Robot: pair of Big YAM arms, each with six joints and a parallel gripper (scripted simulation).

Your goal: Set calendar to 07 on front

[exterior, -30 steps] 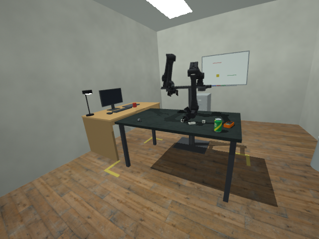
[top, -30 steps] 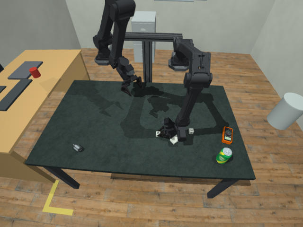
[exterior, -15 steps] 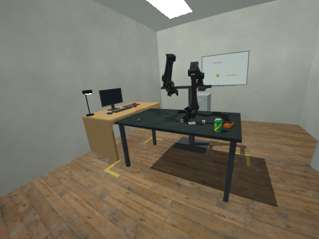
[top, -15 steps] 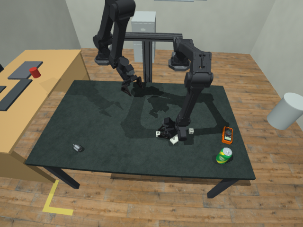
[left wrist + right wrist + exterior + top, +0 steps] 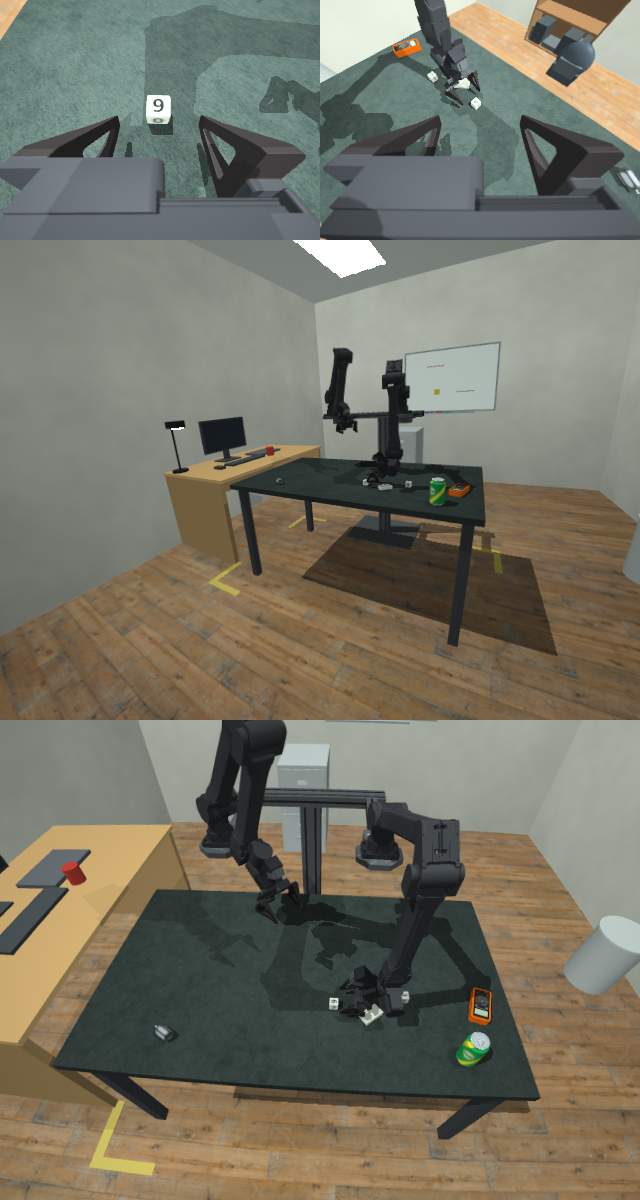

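The white number cube lies 30 mm to the right of my left hand and 30 mm below it.
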